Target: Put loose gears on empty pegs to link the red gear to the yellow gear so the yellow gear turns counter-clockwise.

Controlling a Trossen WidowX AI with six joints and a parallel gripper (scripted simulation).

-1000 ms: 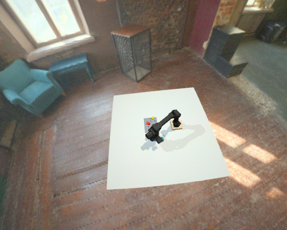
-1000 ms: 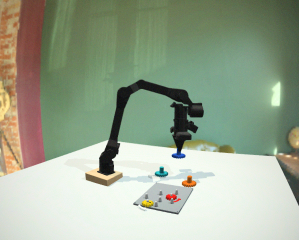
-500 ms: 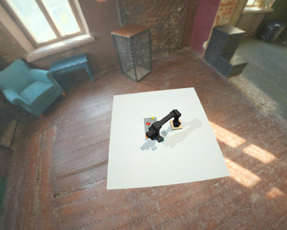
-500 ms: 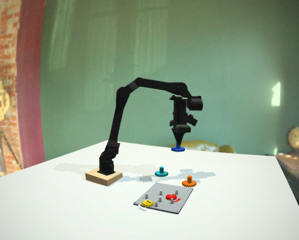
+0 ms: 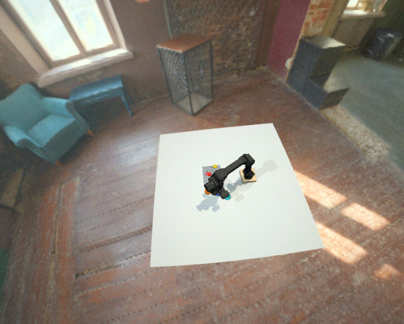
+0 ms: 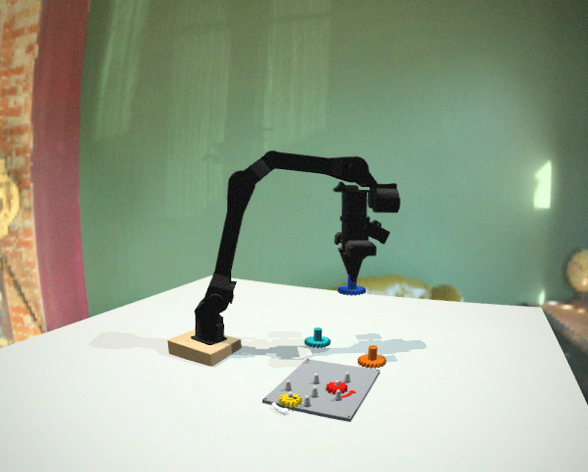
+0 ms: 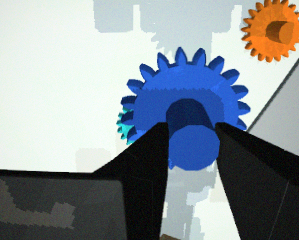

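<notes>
Right now the red gear is 70 mm ahead of my gripper tip, 230 mm to the right of it and 150 mm below it. Also, from my gripper tip: orange gear 80 mm ahead, 70 mm to the right, 150 mm below; then teal gear 80 mm behind, 20 mm to the right, 150 mm below; then blue gear 10 mm below.
</notes>
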